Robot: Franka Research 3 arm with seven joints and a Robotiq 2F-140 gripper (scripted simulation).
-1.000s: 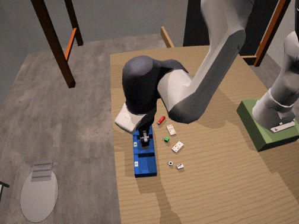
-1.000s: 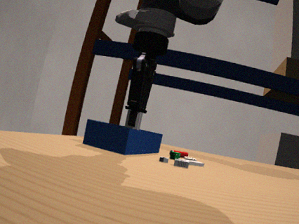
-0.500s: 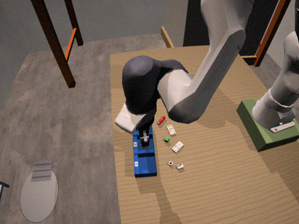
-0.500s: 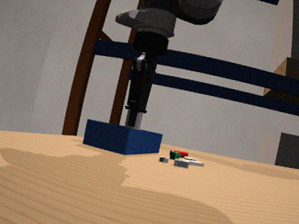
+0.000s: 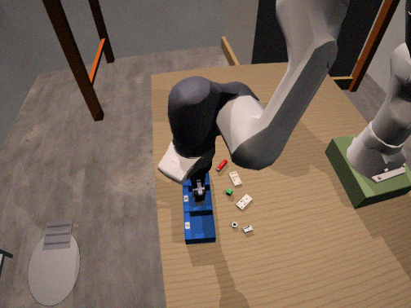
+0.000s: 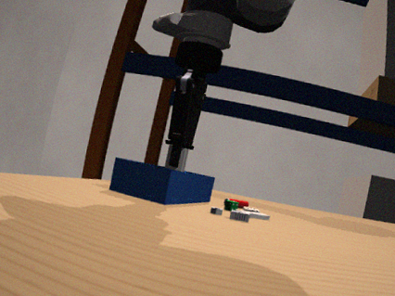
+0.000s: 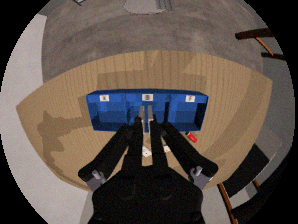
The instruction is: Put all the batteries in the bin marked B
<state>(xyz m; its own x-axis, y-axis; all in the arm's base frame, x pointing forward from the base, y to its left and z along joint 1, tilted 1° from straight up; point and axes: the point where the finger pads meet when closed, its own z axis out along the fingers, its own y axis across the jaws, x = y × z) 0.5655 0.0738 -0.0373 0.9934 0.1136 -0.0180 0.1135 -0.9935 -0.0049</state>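
My gripper is now 10 mm short of the blue bin and 30 mm above it. From my hand the other things lie so: grey ring 100 mm behind, 80 mm to the left, 50 mm below; then red battery 80 mm behind, 140 mm to the right, 40 mm below; then green cube 90 mm behind, 30 mm to the right, 40 mm below.
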